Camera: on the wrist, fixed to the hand. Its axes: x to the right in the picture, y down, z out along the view.
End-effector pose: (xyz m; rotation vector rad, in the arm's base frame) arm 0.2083 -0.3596 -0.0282 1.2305 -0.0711 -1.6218
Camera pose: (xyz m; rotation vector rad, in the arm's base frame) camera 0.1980 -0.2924 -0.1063 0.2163 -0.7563 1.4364
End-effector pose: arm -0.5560 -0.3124 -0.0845 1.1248 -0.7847 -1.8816
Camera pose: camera -0.5255 -0.2795 -0.1778 -0.3237 -0.6233 1.0359
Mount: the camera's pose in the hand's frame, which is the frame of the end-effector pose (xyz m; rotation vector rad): 0.0013 -0.0824 -0.0627 0.1648 -0.7406 -3.0152
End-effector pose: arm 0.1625 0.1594 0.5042 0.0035 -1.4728 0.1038
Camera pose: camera 0.2308 0.0816 0.5043 -2.0709 0.5402 2.0113
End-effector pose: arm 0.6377 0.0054 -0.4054 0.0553 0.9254 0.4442
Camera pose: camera 0.6179 -0.0778 -0.4637 -0.8708 -0.4284 -2.2838
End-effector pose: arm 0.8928 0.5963 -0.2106 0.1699 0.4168 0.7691
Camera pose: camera 0.9196 0.5386 -0.2923 -0.1447 -0.2815 -2.2549
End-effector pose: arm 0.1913 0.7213 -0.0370 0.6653 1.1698 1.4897
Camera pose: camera 0.1687 0.6978 -0.1353 -0.6516 0.4076 -1.3347
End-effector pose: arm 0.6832 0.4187 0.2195 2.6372 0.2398 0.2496
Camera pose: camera 0.6605 0.5185 0.2350 -0.1057 2.6697 -1.4022
